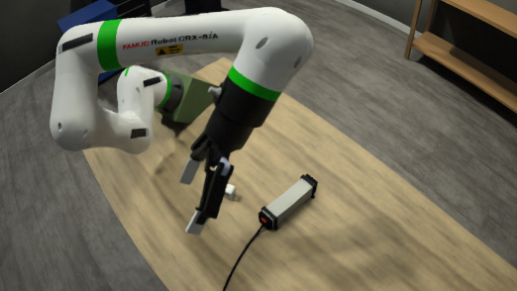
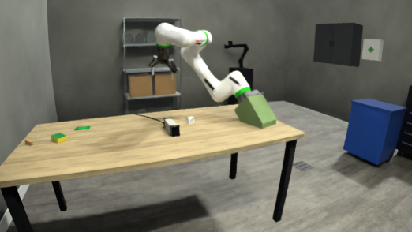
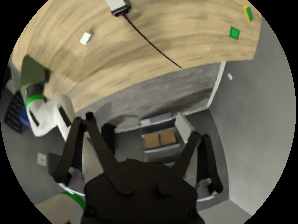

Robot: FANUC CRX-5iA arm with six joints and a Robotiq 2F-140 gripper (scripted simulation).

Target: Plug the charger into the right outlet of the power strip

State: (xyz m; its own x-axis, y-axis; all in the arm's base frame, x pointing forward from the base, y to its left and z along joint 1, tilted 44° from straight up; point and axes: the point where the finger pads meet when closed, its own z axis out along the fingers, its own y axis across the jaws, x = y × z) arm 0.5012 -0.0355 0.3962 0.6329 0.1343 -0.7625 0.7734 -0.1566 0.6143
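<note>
Now: hand 130 mm past the white charger, 190 mm to the right of it and 300 mm above it. Also, from my hand: power strip 60 mm ahead, 280 mm to the left, 290 mm below; then yellow-green sponge 740 mm ahead, 130 mm to the left, 300 mm below; then flat green piece 590 mm ahead, 30 mm to the right, 320 mm below.
</note>
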